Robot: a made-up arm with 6 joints. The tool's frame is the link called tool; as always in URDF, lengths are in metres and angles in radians. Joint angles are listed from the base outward. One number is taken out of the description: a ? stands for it. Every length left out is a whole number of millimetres.
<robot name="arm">
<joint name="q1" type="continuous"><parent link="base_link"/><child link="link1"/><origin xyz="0 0 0.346" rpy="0 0 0"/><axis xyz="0 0 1"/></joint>
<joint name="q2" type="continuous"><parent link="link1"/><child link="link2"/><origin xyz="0 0 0" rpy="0 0 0"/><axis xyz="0 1 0"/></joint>
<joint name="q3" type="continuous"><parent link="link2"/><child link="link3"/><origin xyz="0.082 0 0.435" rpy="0 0 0"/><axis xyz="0 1 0"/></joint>
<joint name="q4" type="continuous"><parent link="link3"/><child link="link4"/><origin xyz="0.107 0 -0.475" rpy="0 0 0"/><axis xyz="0 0 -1"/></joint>
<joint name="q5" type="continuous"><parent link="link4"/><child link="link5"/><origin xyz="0 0 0" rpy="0 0 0"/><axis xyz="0 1 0"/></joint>
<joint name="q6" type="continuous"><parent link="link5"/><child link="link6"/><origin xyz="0.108 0 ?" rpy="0 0 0"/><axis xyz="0 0 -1"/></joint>
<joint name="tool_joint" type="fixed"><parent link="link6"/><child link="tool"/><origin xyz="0 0 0" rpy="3.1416 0 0"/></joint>
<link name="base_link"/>
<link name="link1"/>
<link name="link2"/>
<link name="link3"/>
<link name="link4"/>
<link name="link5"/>
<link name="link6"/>
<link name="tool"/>
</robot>
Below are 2 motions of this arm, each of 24 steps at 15 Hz.
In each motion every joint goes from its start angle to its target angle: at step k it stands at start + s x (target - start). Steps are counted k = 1, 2, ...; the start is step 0. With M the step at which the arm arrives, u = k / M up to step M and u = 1 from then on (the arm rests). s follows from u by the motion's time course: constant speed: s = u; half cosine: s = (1 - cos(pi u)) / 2; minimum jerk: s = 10 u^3 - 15 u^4 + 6 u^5.
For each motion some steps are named. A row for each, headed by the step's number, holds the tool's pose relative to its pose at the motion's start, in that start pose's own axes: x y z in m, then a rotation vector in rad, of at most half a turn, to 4 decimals.
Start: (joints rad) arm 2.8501 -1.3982 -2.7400 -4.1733 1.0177 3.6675
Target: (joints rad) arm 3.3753 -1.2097 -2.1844 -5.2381 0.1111 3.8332
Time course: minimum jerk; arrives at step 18
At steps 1, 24:
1: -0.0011 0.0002 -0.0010 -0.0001 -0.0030 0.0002
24: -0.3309 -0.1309 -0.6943 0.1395 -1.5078 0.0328

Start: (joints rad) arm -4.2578 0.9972 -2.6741 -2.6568 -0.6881 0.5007
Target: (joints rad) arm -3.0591 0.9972 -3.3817 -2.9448 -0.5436 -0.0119
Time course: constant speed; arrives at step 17
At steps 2, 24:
2: 0.0836 0.1021 0.0012 -0.1179 0.0283 -0.1722
24: 0.7031 0.5334 -0.5024 -1.2595 -0.0478 -0.9154

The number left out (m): -0.138
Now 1 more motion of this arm.
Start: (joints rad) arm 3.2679 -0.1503 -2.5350 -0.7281 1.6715 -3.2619
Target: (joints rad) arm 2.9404 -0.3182 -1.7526 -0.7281 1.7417 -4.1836
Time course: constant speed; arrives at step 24
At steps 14, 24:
14: 0.0548 0.0432 0.1586 0.0140 0.4276 -0.6627
24: 0.1468 0.0538 0.2652 -0.1529 0.7513 -1.0781

